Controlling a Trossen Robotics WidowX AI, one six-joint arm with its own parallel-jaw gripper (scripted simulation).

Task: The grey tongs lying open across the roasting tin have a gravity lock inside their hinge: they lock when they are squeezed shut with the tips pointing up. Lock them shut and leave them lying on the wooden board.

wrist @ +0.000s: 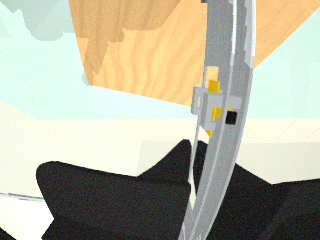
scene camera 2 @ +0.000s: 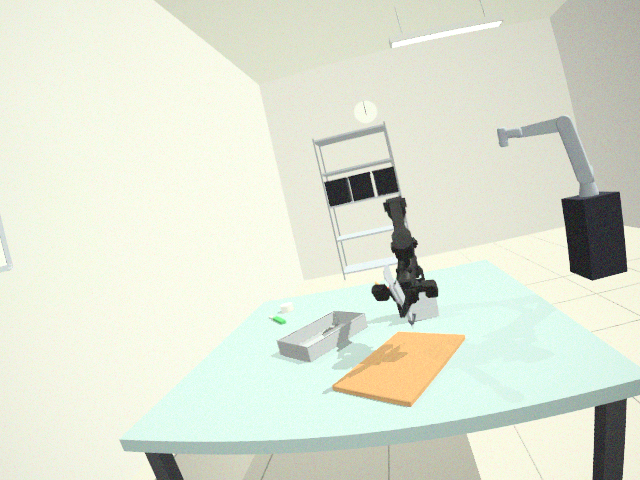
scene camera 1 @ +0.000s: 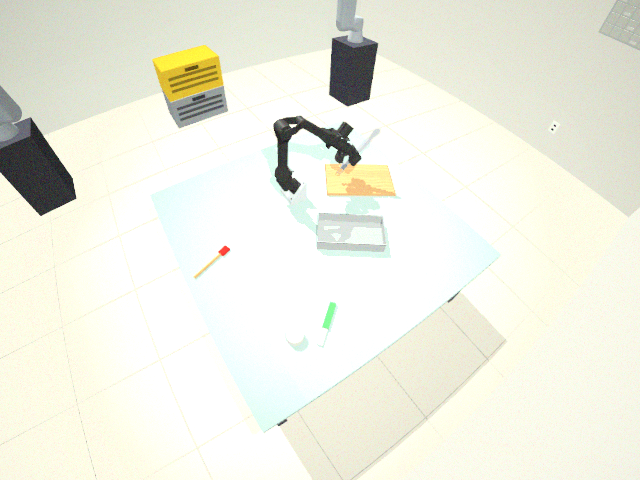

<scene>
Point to a wooden board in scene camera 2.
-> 399, 371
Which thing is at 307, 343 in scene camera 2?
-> A grey roasting tin.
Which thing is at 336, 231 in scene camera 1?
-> A grey roasting tin.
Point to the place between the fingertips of my gripper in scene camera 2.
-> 402, 317
</scene>
